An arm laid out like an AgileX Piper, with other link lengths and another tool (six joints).
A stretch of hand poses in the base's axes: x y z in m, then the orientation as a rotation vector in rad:
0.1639, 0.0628, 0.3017, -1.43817, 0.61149, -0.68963
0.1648, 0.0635, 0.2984, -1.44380, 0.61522, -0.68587
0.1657, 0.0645, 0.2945, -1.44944, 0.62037, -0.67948
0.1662, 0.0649, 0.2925, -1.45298, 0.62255, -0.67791
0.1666, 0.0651, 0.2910, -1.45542, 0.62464, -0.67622
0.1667, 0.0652, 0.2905, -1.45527, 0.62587, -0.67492
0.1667, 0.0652, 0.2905, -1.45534, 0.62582, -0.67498
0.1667, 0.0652, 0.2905, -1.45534, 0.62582, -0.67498
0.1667, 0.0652, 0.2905, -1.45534, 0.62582, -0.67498
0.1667, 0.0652, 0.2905, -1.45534, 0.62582, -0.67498
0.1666, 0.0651, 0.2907, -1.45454, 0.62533, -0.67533
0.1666, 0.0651, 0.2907, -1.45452, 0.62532, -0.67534
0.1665, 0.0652, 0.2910, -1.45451, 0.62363, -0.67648
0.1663, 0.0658, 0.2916, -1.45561, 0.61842, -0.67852
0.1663, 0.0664, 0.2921, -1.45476, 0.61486, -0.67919
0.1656, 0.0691, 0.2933, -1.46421, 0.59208, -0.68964
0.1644, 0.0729, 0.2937, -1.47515, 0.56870, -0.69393
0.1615, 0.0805, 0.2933, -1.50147, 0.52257, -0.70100
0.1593, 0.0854, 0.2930, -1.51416, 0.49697, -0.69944
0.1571, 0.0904, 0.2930, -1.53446, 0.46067, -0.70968
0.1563, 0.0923, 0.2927, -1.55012, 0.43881, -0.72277
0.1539, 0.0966, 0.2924, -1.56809, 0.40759, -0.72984
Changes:
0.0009, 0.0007, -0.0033, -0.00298, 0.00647, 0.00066
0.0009, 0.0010, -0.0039, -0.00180, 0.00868, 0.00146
0.0005, 0.0004, -0.0020, -0.00222, 0.00356, 0.00000
0.0004, 0.0002, -0.0015, -0.00122, 0.00313, 0.00002
0.0001, 0.0001, -0.0005, 0.00079, 0.00137, 0.00005
0.0000, 0.0000, 0.0000, -0.00009, -0.00003, 0.00000
0.0000, 0.0000, 0.0000, 0.00000, 0.00000, 0.00000
0.0000, 0.0000, 0.0000, 0.00000, 0.00000, 0.00000
0.0000, 0.0000, 0.0000, 0.00000, 0.00000, 0.00000
-0.0001, -0.0001, 0.0002, 0.00050, -0.00080, 0.00000
0.0000, 0.0000, 0.0000, 0.00001, -0.00002, 0.00000
-0.0001, 0.0001, 0.0003, -0.00065, -0.00164, 0.00033
-0.0002, 0.0006, 0.0006, -0.00244, -0.00388, 0.00206
0.0000, 0.0006, 0.0005, 0.00001, -0.00291, 0.00171
-0.0007, 0.0027, 0.0012, -0.01544, -0.01587, 0.00841
-0.0012, 0.0038, 0.0004, -0.01466, -0.01245, 0.01278
-0.0029, 0.0076, -0.0004, -0.03298, -0.02178, 0.02620
-0.0022, 0.0049, -0.0003, -0.01489, -0.00981, 0.01778
-0.0022, 0.0050, 0.0000, -0.02772, -0.01955, 0.01719
-0.0008, 0.0019, -0.0003, -0.02223, -0.01413, 0.00591
-0.0024, 0.0043, -0.0003, -0.02418, -0.01530, 0.01554

